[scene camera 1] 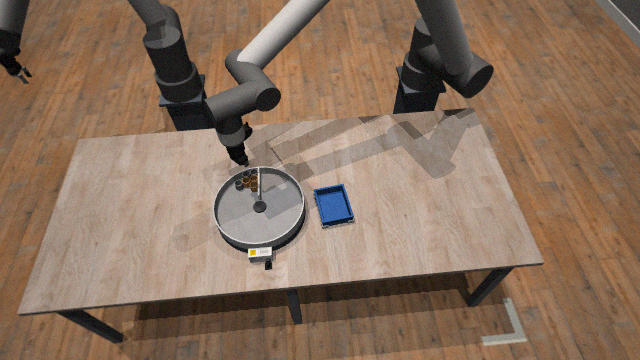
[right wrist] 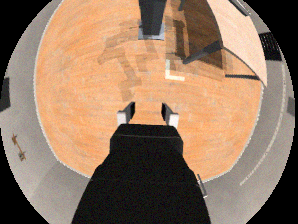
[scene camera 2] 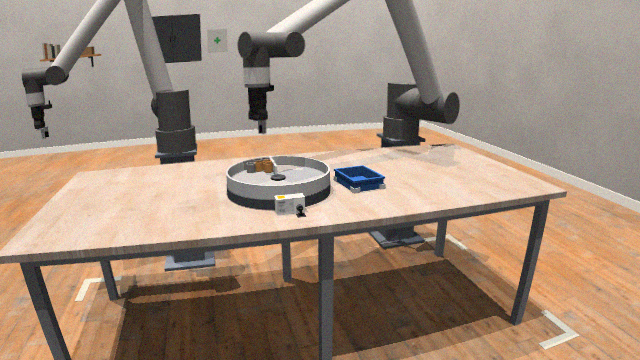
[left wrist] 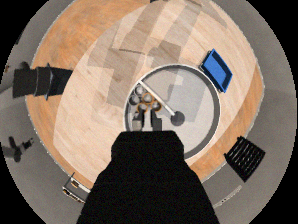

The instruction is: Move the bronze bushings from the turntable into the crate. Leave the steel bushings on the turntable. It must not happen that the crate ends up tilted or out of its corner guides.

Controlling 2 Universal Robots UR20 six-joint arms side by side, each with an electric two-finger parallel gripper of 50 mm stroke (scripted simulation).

Observation:
In view: the left gripper (left wrist: 147, 114), the right gripper (right wrist: 148, 107) and a blue crate (scene camera 1: 334, 207).
The blue crate is seen too in scene camera 2 (scene camera 2: 362, 177) and in the left wrist view (left wrist: 216, 67). The right wrist view does not show the blue crate: it is out of frame.

